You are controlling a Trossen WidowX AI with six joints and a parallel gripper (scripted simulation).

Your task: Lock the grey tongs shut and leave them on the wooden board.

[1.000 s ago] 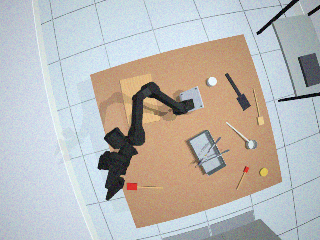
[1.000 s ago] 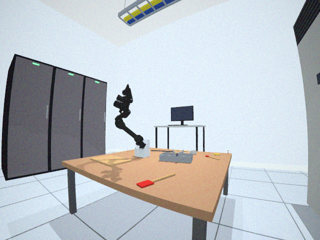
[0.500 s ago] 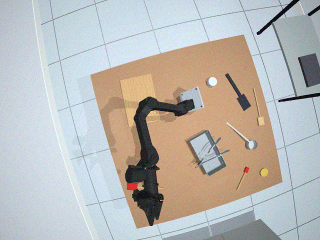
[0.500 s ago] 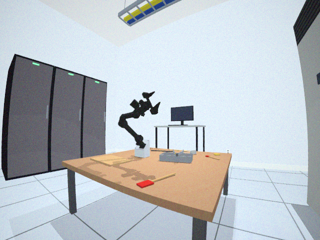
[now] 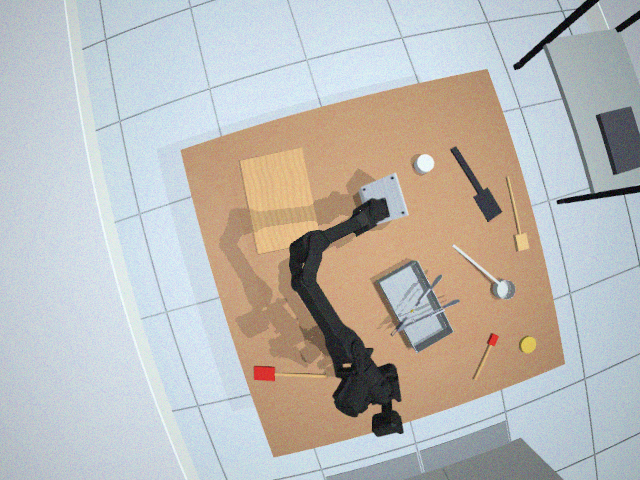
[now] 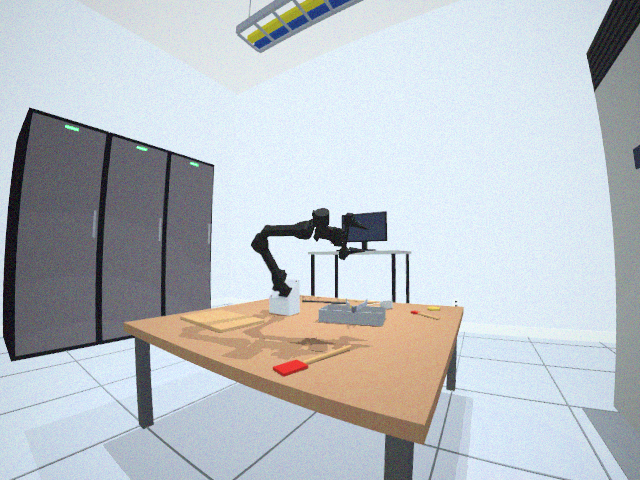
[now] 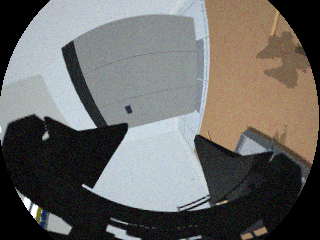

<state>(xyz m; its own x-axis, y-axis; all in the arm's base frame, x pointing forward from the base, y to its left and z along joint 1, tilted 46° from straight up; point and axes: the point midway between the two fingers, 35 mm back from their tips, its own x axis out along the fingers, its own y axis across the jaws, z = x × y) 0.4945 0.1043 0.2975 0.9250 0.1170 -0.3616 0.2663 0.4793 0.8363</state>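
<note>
The grey roasting tin is 350 mm below my gripper tip, 190 mm to the left of it and 160 mm behind it. From my gripper tip the other things lie so: red spatula 370 mm below, 360 mm to the right, 20 mm behind; wooden board 670 mm behind, 370 mm below, 200 mm to the right; yellow disc 630 mm to the left, 370 mm below, 140 mm ahead.
</note>
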